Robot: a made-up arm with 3 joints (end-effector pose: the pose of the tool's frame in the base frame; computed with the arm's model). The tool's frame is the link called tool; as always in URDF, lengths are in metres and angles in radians. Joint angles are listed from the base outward.
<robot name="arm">
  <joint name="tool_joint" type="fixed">
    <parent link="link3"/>
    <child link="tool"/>
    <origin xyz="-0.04 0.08 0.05" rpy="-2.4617 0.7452 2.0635"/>
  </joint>
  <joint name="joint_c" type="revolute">
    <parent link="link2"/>
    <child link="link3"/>
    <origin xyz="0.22 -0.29 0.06"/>
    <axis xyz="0 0 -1"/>
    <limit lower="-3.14" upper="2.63"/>
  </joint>
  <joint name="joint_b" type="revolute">
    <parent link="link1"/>
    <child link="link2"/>
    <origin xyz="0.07 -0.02 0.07"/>
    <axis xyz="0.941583 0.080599 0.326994"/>
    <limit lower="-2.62" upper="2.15"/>
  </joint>
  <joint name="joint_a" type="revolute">
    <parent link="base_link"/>
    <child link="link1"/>
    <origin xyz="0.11 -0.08 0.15"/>
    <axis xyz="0 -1 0"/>
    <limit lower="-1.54" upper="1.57"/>
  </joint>
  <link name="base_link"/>
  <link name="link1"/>
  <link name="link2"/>
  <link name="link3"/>
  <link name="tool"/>
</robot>
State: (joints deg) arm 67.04 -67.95 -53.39
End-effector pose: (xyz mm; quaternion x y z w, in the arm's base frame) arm -205.4 -140.0 402.4 0.5653 0.2243 -0.5657 0.5568
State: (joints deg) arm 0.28 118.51 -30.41
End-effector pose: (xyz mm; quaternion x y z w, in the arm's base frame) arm 401.4 -16.0 33.0 -0.1238 -0.8493 -0.5024 0.1047
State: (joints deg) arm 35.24 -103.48 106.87
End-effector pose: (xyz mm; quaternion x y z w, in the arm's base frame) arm 62.8 -3.0 658.8 0.7546 -0.5996 0.1570 0.2155
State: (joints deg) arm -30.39 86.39 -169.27
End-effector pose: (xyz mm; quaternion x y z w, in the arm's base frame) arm 363.4 -129.5 -258.1 -0.1362 0.4427 0.6610 0.5904
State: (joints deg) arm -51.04 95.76 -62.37
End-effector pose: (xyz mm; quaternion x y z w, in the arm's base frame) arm 164.3 -119.6 -192.0 -0.2872 -0.8447 -0.3984 0.2126
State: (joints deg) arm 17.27 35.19 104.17
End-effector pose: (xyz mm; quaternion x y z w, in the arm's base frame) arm 515.2 -318.6 293.6 -0.8145 -0.2448 0.2936 0.4365
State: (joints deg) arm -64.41 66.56 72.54
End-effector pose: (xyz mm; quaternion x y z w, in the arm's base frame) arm 248.8 -186.5 -250.7 -0.3214 -0.2097 0.5714 0.7254
